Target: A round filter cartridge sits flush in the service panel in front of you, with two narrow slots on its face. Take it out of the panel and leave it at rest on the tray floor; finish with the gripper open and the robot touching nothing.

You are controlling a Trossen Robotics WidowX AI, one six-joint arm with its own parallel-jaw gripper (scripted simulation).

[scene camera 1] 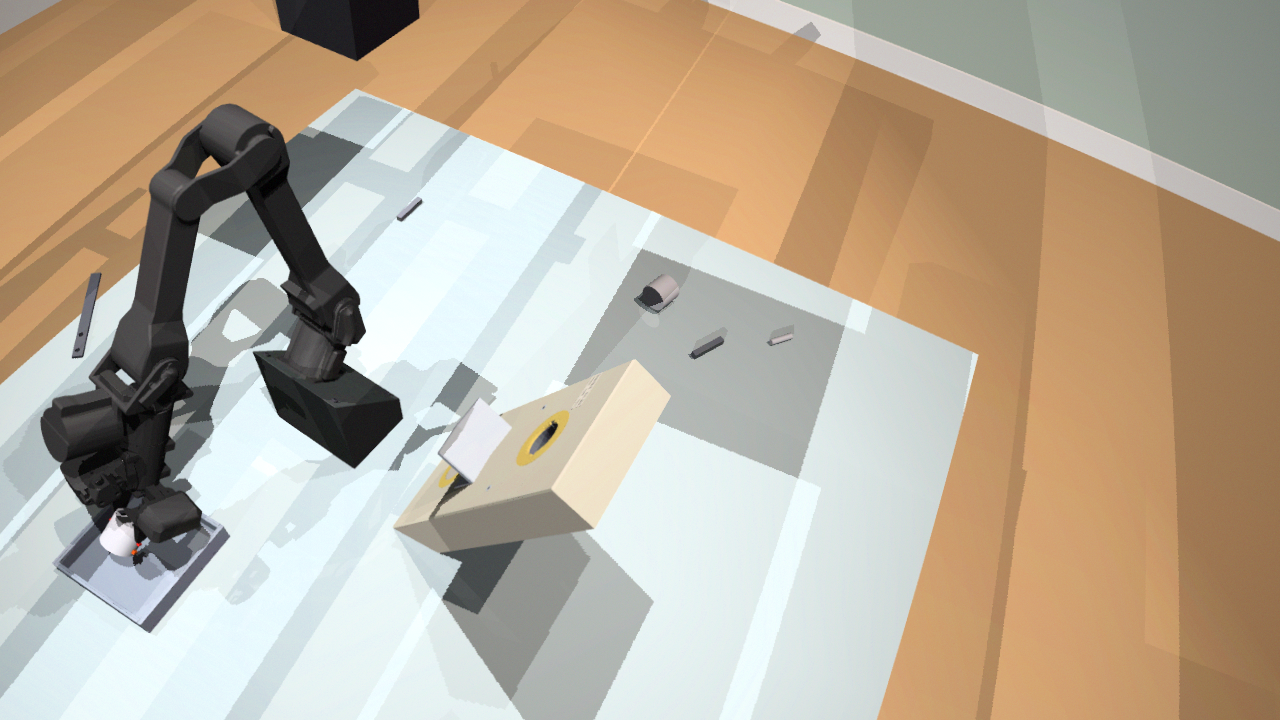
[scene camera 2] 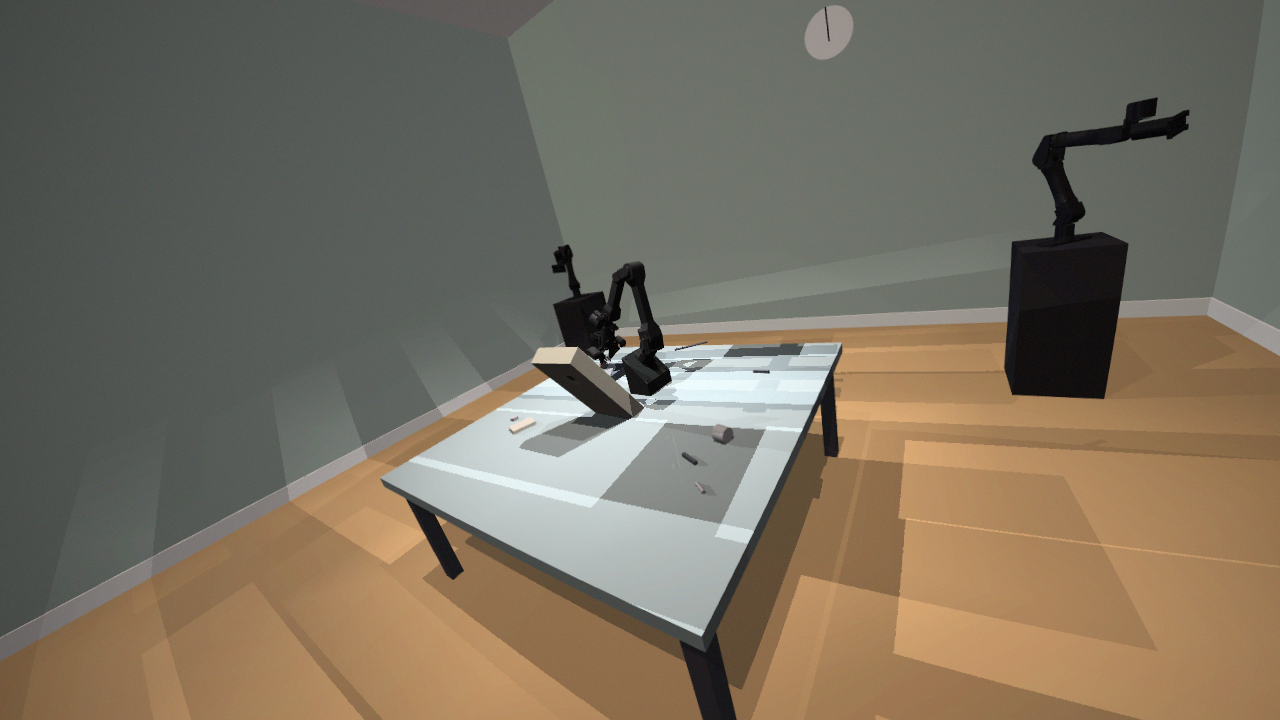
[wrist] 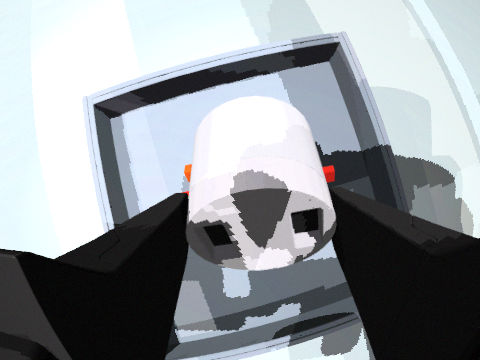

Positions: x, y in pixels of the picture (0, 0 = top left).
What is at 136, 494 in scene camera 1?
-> My gripper.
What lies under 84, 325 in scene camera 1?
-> A dark strip.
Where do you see a tray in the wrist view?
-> At 140, 134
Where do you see a round filter cartridge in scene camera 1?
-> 118, 537
